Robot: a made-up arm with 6 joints.
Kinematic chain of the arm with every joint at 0, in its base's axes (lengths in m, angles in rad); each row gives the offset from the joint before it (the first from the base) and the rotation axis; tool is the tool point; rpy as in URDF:
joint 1: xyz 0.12 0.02 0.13 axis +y
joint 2: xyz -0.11 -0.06 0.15 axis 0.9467 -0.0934 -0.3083
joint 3: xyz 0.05 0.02 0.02 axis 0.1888 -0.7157 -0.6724
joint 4: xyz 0.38 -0.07 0 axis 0.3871 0.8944 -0.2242
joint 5: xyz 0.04 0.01 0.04 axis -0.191 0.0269 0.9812
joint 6: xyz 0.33 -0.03 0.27 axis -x
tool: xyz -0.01 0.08 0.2 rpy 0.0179 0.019 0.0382
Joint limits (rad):
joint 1: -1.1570..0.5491
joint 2: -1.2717..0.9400
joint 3: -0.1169..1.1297
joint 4: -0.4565..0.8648
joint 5: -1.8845..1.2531
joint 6: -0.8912..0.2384
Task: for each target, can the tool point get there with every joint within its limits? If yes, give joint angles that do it. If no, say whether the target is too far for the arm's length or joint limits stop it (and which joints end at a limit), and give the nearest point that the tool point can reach.
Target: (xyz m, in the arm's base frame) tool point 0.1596 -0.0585 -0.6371
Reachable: no: joint limits stop it (at a limit: joint 1, joint 2, joint 3, joint 4, joint 6) | nearest point -0.1278 -0.1611 -0.3650 | short by 0.409 m
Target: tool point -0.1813 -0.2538 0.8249
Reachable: yes | joints -0.3363 -0.4829 0.4408 -0.2789 -1.4339 -0.6813
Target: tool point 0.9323 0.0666 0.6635
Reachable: yes | joints 0.1024 -0.1692 0.0036 0.1635 0.1223 -0.1280
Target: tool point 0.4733 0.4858 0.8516
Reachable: yes | joints 0.1855 -0.9940 0.6059 -0.2331 -0.2096 -0.1288
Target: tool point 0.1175 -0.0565 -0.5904
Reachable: no: joint limits stop it (at a limit: joint 1, joint 2, joint 3, joint 4, joint 6) | nearest point -0.1263 -0.1524 -0.3600 | short by 0.349 m
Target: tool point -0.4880 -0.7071 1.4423
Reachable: no: too far | nearest point -0.3097 -0.4998 1.0574 | short by 0.472 m
